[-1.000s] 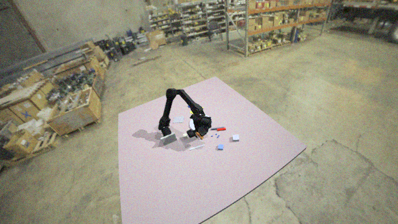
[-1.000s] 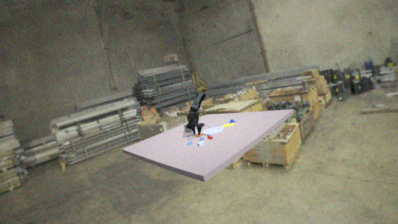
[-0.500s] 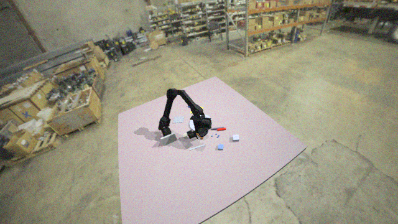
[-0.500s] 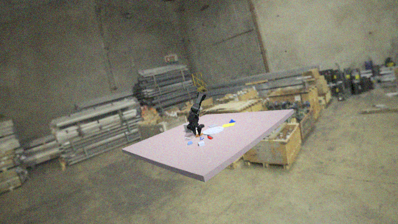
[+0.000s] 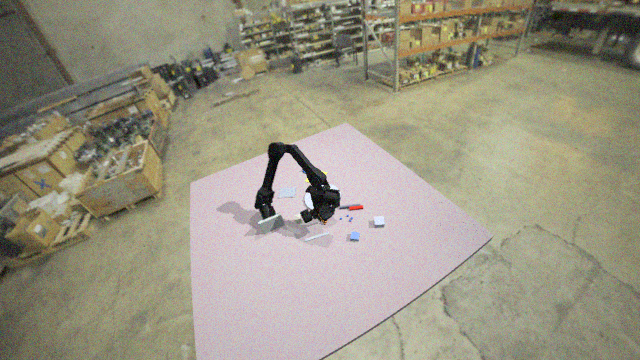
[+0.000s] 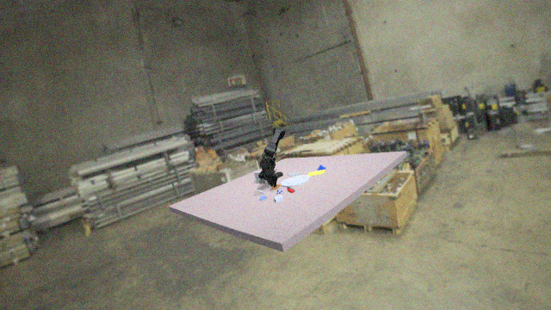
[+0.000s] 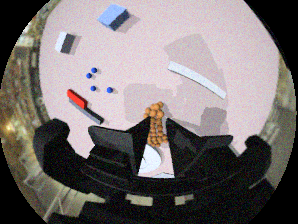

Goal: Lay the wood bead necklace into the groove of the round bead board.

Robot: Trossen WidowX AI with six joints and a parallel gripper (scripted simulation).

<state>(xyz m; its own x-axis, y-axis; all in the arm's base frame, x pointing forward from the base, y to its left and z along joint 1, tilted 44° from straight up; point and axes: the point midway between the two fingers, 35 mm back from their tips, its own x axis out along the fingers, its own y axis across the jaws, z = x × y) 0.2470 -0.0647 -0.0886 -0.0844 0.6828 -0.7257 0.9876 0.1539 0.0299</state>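
My gripper tip is now 7 cm to the left of the white stick, 6 cm past it and 1 cm above it. Round my gripper tip: cream cube (11 cm behind, 5 cm to the left, 1 cm above); red-handled tool (17 cm ahead, 1 cm to the left, 1 cm below); blue block (16 cm to the right, 10 cm ahead).
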